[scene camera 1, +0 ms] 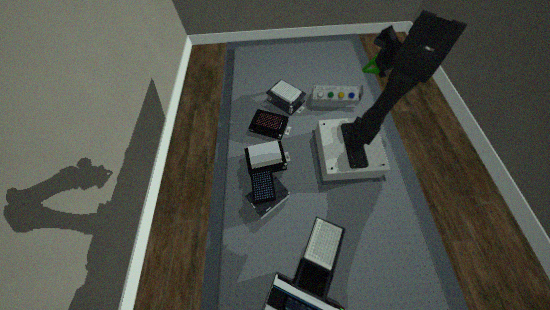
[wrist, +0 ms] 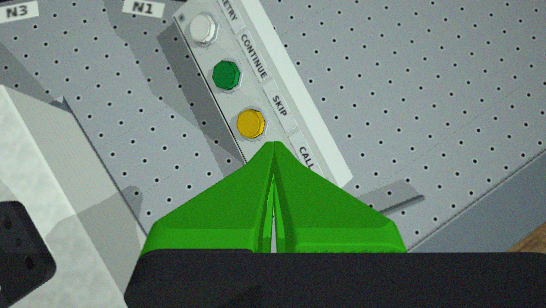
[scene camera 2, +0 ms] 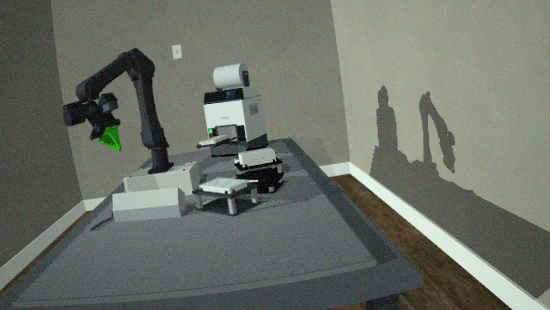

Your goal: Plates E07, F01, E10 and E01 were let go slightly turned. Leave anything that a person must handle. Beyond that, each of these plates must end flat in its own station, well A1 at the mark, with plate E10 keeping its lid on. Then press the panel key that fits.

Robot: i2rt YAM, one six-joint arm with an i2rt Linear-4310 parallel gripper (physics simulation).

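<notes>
My gripper (scene camera 1: 365, 70) (scene camera 2: 119, 150) (wrist: 273, 154) is shut and empty, raised above the key panel (scene camera 1: 336, 102) (scene camera 2: 147, 206) (wrist: 300, 95). In the wrist view its tips overlap the panel just below the yellow SKIP key (wrist: 251, 123); the green CONTINUE key (wrist: 226, 75) and white key (wrist: 203, 28) show, and the fingers hide the key by CALL. A white plate (scene camera 1: 286, 91) (scene camera 2: 223, 185), a dark red-welled plate (scene camera 1: 270, 121) and a tall white plate (scene camera 1: 265, 154) (scene camera 2: 257, 157) lie on stations. A dark blue-welled plate (scene camera 1: 263, 186) sits askew over its station. Plate names are unreadable.
A white plate (scene camera 1: 324, 243) (scene camera 2: 216, 141) lies on the tray of the white instrument (scene camera 2: 225, 115). The arm's white base (scene camera 1: 330, 150) (scene camera 2: 185, 177) stands beside the panel. Labels N1 (wrist: 143, 8) and N3 (wrist: 18, 11) show at the top left of the wrist view.
</notes>
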